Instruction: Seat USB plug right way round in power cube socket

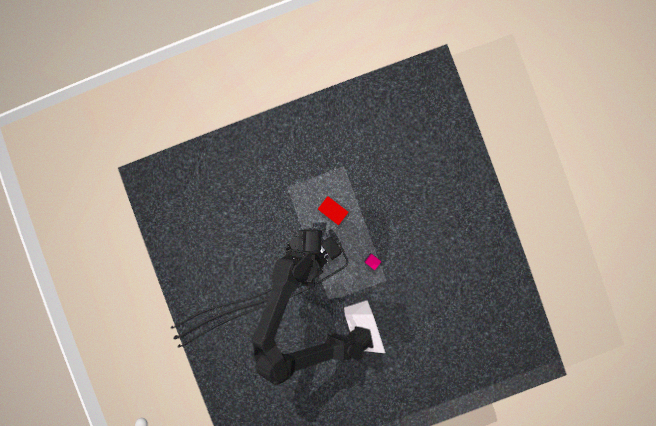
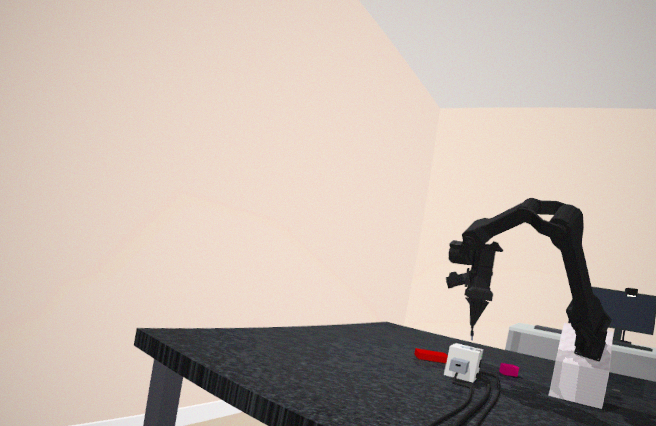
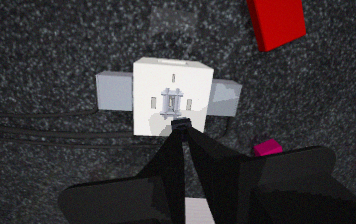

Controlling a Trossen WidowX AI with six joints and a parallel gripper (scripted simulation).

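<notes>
The USB plug is 2 cm below my gripper tip. The rest, counted from my gripper tip: red block: 14 cm ahead, 10 cm to the right, 12 cm below; magenta block: 7 cm behind, 20 cm to the right, 12 cm below; grey socket: 1 cm to the left, 7 cm below.
</notes>
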